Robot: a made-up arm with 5 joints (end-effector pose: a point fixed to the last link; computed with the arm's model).
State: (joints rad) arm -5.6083 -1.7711 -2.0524 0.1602 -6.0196
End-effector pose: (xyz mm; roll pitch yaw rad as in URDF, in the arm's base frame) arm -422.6 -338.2 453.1 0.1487 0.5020 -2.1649
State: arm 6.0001 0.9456 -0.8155 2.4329 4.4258
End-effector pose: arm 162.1 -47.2 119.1 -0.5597 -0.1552 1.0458
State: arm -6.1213 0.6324 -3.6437 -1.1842 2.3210
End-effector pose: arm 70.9 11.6 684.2 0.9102 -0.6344 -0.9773
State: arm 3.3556 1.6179 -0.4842 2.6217 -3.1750
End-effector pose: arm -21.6 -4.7 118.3 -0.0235 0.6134 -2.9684
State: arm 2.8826 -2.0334 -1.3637 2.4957 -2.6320
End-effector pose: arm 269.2 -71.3 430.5 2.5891 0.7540 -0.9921
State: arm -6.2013 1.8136 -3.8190 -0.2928 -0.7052
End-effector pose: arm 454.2 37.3 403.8 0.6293 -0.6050 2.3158
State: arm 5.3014 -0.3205 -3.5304 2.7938 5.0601
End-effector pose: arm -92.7 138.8 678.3 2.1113 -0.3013 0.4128
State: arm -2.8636 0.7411 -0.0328 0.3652 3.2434
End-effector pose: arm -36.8 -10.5 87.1 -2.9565 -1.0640 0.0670
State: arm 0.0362 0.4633 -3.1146 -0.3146 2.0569
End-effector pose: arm 181.5 6.6 792.0 -0.1557 0.0818 -1.0549
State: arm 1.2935 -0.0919 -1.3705 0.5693 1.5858
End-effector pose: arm 103.7 364.3 534.4 -2.2485 0.0117 -0.2867
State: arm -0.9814 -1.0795 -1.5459 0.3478 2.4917
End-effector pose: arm -54.6 81.7 756.6 -0.6164 0.6503 -1.8451
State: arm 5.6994 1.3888 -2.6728 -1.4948 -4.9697
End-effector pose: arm 411.9 -272.1 320.0 -0.3518 -0.0904 -2.3958
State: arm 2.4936 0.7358 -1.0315 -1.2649 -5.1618
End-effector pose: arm -318.9 241.4 223.3 -1.5821 -0.4494 0.9277
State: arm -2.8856 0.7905 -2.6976 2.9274 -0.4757
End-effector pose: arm -393.5 -103.0 459.8 -2.5006 0.8597 -2.1079
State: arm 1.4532 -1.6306 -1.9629 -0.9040 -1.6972
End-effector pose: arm -57.8 -489.4 463.0 -1.3542 -0.1235 2.9969
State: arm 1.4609 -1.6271 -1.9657 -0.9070 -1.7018
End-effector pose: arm -54.0 -489.5 463.8 -1.3564 -0.1280 3.0039
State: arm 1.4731 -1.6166 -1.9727 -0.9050 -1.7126
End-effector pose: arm -47.9 -489.2 467.4 -1.3506 -0.1384 3.0130
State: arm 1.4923 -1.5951 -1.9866 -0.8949 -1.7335
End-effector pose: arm -38.4 -488.2 475.4 -1.3320 -0.1582 3.0248
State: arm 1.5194 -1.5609 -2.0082 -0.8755 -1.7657
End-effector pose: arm -25.0 -486.0 488.3 -1.2981 -0.1879 3.0380
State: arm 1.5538 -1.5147 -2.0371 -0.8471 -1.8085
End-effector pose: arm -8.2 -481.8 505.9 -1.2488 -0.2259 3.0500
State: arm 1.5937 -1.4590 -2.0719 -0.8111 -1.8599
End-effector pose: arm 10.9 -475.0 527.2 -1.1859 -0.2690 3.0572
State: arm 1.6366 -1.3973 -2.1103 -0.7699 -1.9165
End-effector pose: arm 30.7 -465.3 550.6 -1.1122 -0.3124 3.0568
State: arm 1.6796 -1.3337 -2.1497 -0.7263 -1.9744
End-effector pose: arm 49.5 -453.3 574.4 -1.0320 -0.3513 3.0475
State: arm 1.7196 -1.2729 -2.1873 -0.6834 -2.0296
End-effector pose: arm 65.9 -439.8 596.9 -0.9514 -0.3824 3.0304
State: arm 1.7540 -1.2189 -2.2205 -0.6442 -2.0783
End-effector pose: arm 79.0 -426.4 616.6 -0.8768 -0.4039 3.0087
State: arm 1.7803 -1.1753 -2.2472 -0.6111 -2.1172
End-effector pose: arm 88.2 -414.7 632.2 -0.8141 -0.4164 2.9863
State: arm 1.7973 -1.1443 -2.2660 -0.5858 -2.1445
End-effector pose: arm 93.6 -406.0 643.4 -0.7675 -0.4218 2.9668
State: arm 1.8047 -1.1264 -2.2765 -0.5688 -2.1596
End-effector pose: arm 95.5 -400.9 650.0 -0.7380 -0.4223 2.9521
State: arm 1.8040 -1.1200 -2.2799 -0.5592 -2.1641
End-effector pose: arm 94.8 -399.3 652.8 -0.7240 -0.4201 2.9426
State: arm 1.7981 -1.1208 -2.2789 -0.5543 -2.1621
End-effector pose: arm 92.5 -399.9 653.1 -0.7196 -0.4166 2.9363
